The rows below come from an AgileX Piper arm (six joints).
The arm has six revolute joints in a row. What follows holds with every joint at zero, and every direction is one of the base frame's. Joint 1 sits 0.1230 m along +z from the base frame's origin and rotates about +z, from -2.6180 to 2.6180 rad. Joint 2 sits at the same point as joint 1 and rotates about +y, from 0.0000 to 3.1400 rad. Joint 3 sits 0.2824 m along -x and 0.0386 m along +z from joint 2 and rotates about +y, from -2.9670 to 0.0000 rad. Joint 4 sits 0.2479 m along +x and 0.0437 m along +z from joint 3 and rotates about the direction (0.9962, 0, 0.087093), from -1.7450 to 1.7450 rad. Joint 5 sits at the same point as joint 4 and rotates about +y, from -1.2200 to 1.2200 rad. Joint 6 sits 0.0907 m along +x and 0.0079 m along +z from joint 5 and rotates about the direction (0.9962, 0, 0.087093), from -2.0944 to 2.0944 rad. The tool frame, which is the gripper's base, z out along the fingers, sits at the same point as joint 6; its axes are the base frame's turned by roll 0.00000, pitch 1.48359 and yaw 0.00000 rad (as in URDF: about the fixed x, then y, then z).
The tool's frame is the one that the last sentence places.
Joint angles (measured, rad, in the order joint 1, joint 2, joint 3, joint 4, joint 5, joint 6), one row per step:
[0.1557, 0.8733, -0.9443, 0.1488, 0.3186, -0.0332]
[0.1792, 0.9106, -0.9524, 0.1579, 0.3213, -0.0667]
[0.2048, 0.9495, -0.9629, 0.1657, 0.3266, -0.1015]
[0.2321, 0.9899, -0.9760, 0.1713, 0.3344, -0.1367]
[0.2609, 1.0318, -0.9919, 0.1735, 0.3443, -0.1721]
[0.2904, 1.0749, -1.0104, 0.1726, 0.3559, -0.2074]
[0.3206, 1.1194, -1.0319, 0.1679, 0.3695, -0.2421]
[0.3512, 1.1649, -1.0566, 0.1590, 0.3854, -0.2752]
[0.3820, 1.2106, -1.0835, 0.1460, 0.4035, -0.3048]
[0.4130, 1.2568, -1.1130, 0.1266, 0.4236, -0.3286]
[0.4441, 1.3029, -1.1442, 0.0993, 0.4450, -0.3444]
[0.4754, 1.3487, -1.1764, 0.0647, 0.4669, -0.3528]
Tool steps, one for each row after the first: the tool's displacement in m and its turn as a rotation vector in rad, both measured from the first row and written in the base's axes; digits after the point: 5 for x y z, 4 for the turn. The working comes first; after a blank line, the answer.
Tool pose at each row, in the base's axes (x y z in m, rotation vector in rad; the steps are taken from these numbers as rounded here):
[0.17933, 0.03243, 0.41116, -0.0755, 1.7318, 0.2347]
[0.18858, 0.03876, 0.40668, -0.1209, 1.7608, 0.2345]
[0.19776, 0.04600, 0.40208, -0.1720, 1.7901, 0.2338]
[0.20679, 0.05412, 0.39742, -0.2286, 1.8188, 0.2323]
[0.21568, 0.06308, 0.39274, -0.2911, 1.8459, 0.2288]
[0.22436, 0.07274, 0.38805, -0.3585, 1.8707, 0.2231]
[0.23287, 0.08312, 0.38335, -0.4307, 1.8928, 0.2150]
[0.24109, 0.09411, 0.37875, -0.5068, 1.9118, 0.2044]
[0.24885, 0.10558, 0.37410, -0.5845, 1.9282, 0.1923]
[0.25625, 0.11745, 0.36945, -0.6627, 1.9420, 0.1776]
[0.26320, 0.12954, 0.36472, -0.7395, 1.9535, 0.1596]
[0.26968, 0.14181, 0.35984, -0.8144, 1.9625, 0.1378]

[0.00925, 0.00633, -0.00448, -0.0288, 0.0257, 0.0310]
[0.01843, 0.01357, -0.00908, -0.0608, 0.0520, 0.0653]
[0.02746, 0.02169, -0.01374, -0.0961, 0.0781, 0.1026]
[0.03635, 0.03065, -0.01842, -0.1355, 0.1031, 0.1425]
[0.04503, 0.04031, -0.02311, -0.1785, 0.1266, 0.1841]
[0.05354, 0.05069, -0.02781, -0.2252, 0.1484, 0.2273]
[0.06176, 0.06168, -0.03241, -0.2750, 0.1684, 0.2715]
[0.06952, 0.07315, -0.03706, -0.3261, 0.1873, 0.3158]
[0.07692, 0.08502, -0.04171, -0.3787, 0.2050, 0.3590]
[0.08387, 0.09711, -0.04644, -0.4322, 0.2216, 0.3993]
[0.09035, 0.10938, -0.05132, -0.4867, 0.2369, 0.4363]

